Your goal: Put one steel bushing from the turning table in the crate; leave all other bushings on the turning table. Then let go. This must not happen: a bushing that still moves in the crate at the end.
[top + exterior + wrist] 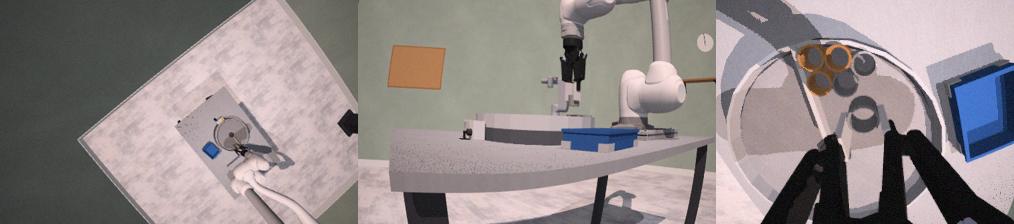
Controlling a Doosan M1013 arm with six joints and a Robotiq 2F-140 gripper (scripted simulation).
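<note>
Right now the blue crate is 24 cm to the left of my hand, 15 cm below it and 13 cm ahead of it. Also, from my hand: round grey turning table (12 cm below, 9 cm to the right, 9 cm ahead).
</note>
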